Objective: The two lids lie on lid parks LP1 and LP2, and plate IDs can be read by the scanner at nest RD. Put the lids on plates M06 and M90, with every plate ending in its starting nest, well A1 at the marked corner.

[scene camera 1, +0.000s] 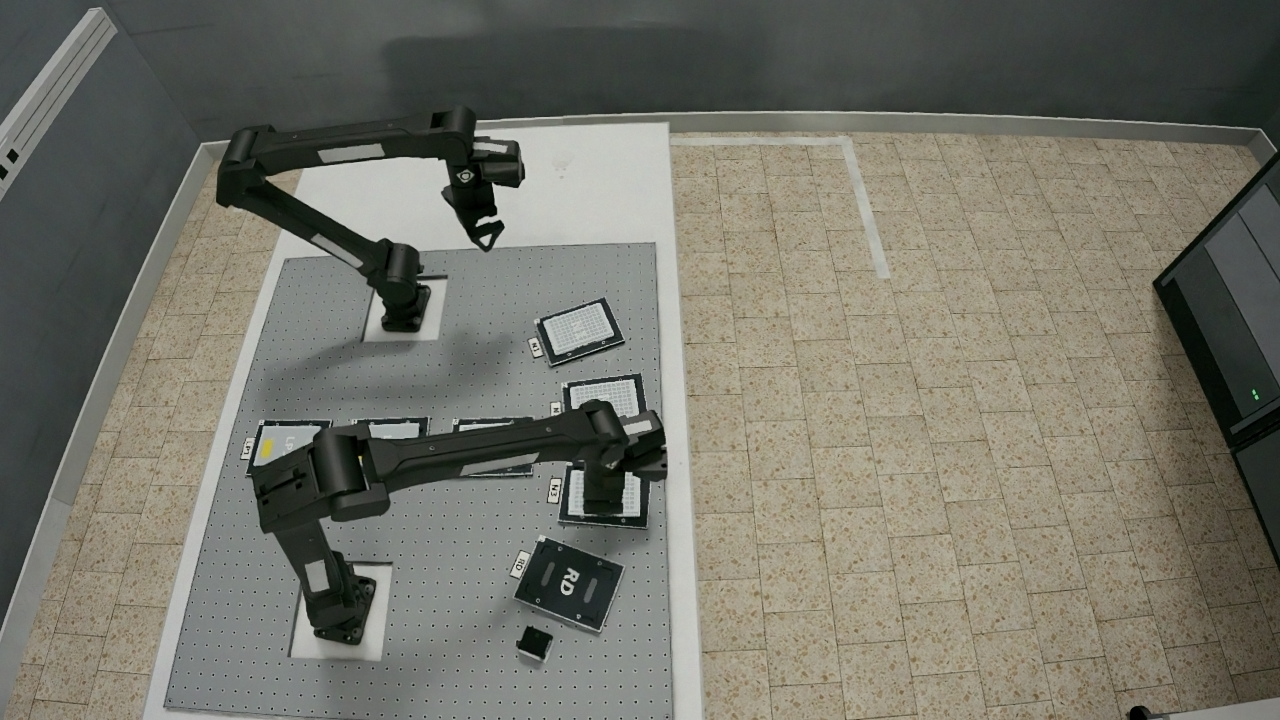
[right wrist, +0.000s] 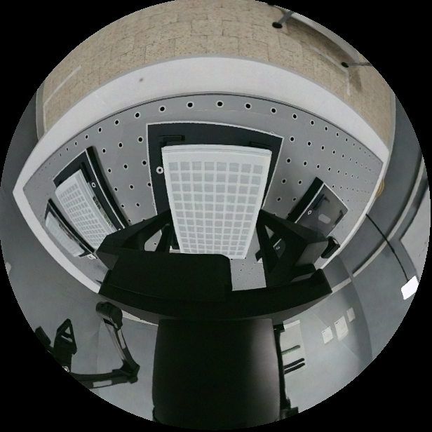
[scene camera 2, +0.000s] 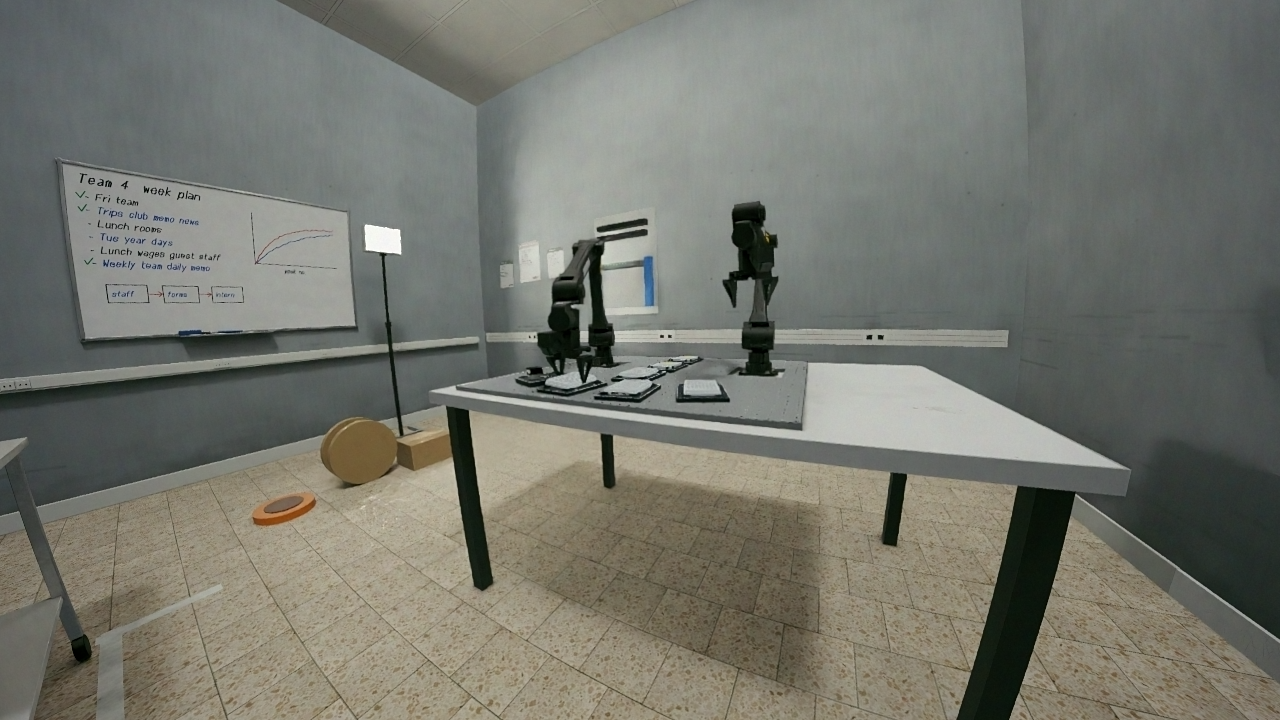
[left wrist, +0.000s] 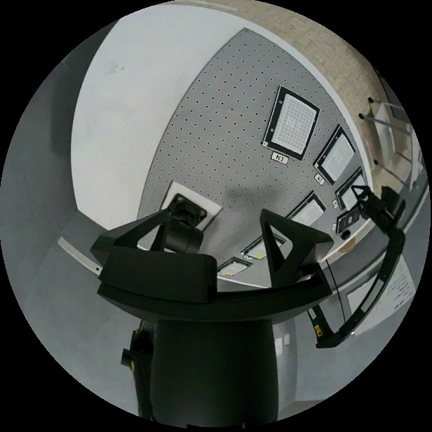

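Where they show: left gripper, fingertip midpoint: (scene camera 1: 477, 234) (scene camera 2: 750, 306); right gripper, fingertip midpoint: (scene camera 1: 604, 493) (scene camera 2: 572, 381); left arm's base, link origin: (scene camera 1: 407, 309) (scene camera 2: 758, 375); right arm's base, link origin: (scene camera 1: 347, 608) (scene camera 2: 603, 367).
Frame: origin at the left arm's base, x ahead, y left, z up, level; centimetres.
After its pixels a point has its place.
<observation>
My right gripper (scene camera 1: 604, 510) @[x 49.5, y -39.5, z 3.5 cm] (scene camera 2: 571, 374) @[x 49.5, y -39.5, z 3.5 cm] (right wrist: 214, 213) is shut on a white well plate (scene camera 1: 633, 494) @[x 54.8, y -39.1, z 3.5 cm] (right wrist: 215, 192), low over nest N3 (scene camera 1: 642, 520) @[x 56.8, y -43.5, z 2.5 cm] (right wrist: 215, 131); I cannot tell if it is fully seated. My left gripper (scene camera 1: 486, 243) @[x 21.0, y 3.0, z 23.2 cm] (scene camera 2: 751, 302) @[x 21.0, y 3.0, z 23.2 cm] (left wrist: 214, 213) is open and empty, high above the back of the pegboard. Plates sit at N1 (scene camera 1: 579, 327) @[x 40.1, y -4.1, z 3.4 cm] (left wrist: 295, 124) and N2 (scene camera 1: 604, 391) @[x 47.1, y -18.4, z 3.2 cm] (left wrist: 337, 154). Another plate (left wrist: 307, 210) is partly hidden by the right arm in scene camera 1. Lids lie on LP1 (scene camera 1: 288, 438) @[x -15.4, y -34.5, z 3.1 cm] and LP2 (scene camera 1: 393, 429) @[x 6.4, y -30.3, z 3.0 cm]. Plate IDs are unreadable.
Nest RD (scene camera 1: 568, 583) @[x 45.2, y -56.1, z 3.1 cm] (right wrist: 323, 207) holds no plate, beside N3. A small black block (scene camera 1: 535, 641) @[x 41.3, y -66.6, z 4.9 cm] stands next to it. The right forearm (scene camera 1: 492, 443) @[x 38.2, y -46.5, z 40.5 cm] crosses above the lid parks and the middle nest. The table edge (scene camera 1: 682, 537) @[x 64.2, y -45.4, z 0.0 cm] runs close to N1, N2 and N3.
</observation>
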